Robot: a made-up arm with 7 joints.
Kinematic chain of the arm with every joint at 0, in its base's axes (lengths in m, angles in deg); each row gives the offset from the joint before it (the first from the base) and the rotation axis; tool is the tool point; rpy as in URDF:
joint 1: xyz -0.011 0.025 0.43 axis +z
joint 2: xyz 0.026 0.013 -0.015 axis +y
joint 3: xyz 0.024 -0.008 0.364 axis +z
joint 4: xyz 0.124 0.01 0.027 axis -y
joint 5: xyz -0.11 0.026 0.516 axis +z
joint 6: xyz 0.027 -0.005 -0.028 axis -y
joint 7: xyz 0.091 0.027 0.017 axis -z
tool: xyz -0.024 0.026 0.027 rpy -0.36 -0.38 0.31
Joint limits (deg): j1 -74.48..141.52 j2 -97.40..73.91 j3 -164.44..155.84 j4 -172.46..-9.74 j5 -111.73..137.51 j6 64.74..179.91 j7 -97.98..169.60
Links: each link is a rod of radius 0.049 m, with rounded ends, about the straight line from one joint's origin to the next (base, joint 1, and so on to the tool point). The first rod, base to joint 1, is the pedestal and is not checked.
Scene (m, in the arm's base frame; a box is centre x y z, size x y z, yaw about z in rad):
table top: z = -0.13
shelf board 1: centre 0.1 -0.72 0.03 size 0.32 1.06 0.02 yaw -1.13
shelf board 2: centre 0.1 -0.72 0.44 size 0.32 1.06 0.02 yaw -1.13
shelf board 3: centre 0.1 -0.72 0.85 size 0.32 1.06 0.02 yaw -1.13
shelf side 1: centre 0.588 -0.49 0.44 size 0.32 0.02 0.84 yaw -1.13
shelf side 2: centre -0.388 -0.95 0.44 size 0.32 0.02 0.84 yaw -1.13
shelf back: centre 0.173 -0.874 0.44 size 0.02 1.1 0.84 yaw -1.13
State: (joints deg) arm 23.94 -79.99 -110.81 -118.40 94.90 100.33 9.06
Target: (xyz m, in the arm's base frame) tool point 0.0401 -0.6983 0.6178
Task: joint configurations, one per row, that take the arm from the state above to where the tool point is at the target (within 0.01 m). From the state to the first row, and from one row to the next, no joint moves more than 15 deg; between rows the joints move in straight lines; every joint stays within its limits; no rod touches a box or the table.
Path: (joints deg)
1: 10.95 -73.73 -111.49 -132.56 96.89 104.82 6.47
2: -2.04 -67.47 -112.17 -146.72 98.88 109.30 3.89
3: -6.01 -74.41 -97.71 -148.62 98.07 109.05 2.98
4: -9.99 -81.34 -83.25 -150.52 97.26 108.79 2.08
5: -13.96 -88.27 -68.79 -152.42 96.45 108.54 1.17
6: -1.59 -81.94 -74.04 -139.42 95.26 105.23 3.64
7: 10.79 -75.61 -79.28 -126.42 94.06 101.93 6.11
8: 23.17 -69.29 -84.53 -113.43 92.86 98.62 8.58

